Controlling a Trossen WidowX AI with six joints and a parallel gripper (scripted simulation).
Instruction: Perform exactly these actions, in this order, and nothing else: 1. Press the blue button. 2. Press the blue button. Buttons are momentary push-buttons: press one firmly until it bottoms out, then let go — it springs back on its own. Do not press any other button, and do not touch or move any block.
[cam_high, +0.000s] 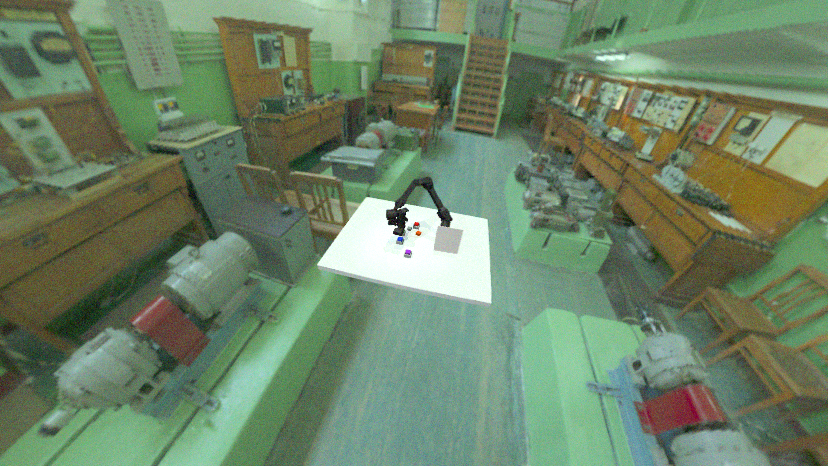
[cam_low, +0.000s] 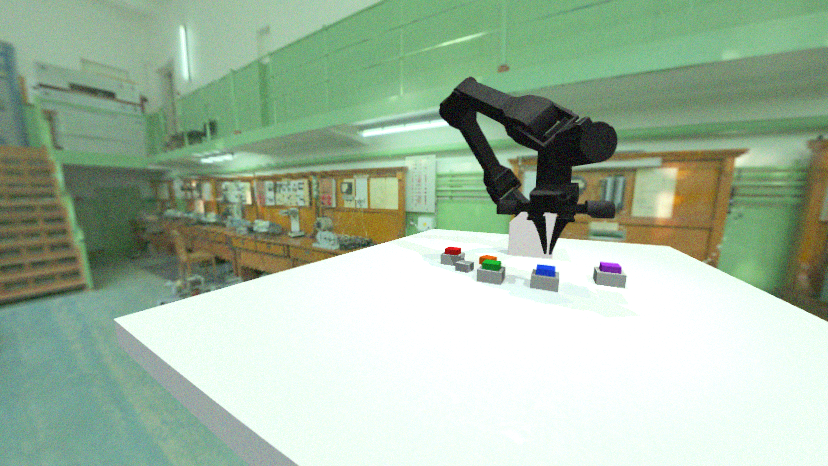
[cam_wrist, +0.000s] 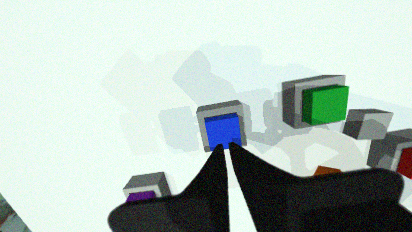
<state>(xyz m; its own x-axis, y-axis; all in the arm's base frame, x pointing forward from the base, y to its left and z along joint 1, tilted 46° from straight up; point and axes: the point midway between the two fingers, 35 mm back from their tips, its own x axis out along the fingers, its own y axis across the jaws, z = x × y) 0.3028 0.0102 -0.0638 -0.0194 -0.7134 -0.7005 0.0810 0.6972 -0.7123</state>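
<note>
The blue button lies 30 mm below my gripper tip. The rest, counted from my gripper tip: green button: 100 mm to the right, 30 mm below; then small grey block: 170 mm to the right, 50 mm below, 40 mm behind; then purple button: 120 mm to the left, 80 mm behind, 30 mm below.
</note>
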